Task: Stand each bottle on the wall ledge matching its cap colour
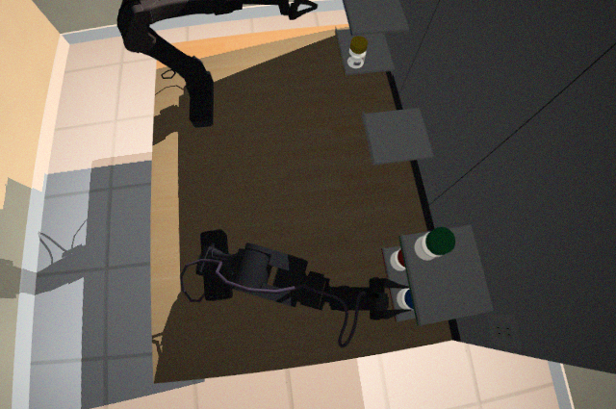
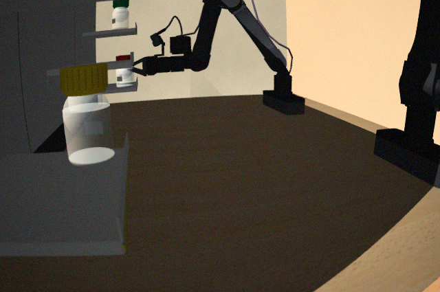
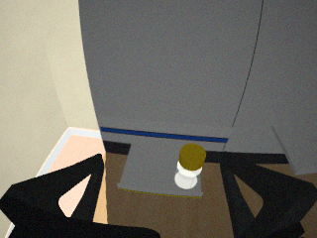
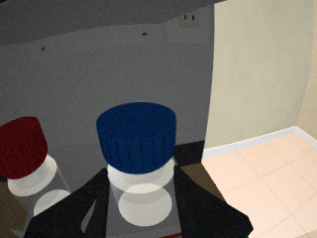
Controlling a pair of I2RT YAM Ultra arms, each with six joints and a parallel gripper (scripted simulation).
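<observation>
Now: right hand 20 mm past the green strip, 40 mm to the right of it and 130 mm below it. Round my right hand: red-capped bottle: 20 mm ahead, 100 mm to the left, 10 mm below; then blue-capped bottle: 10 mm ahead, 10 mm below; then green-capped bottle: 30 mm ahead, 100 mm to the left, 180 mm above.
</observation>
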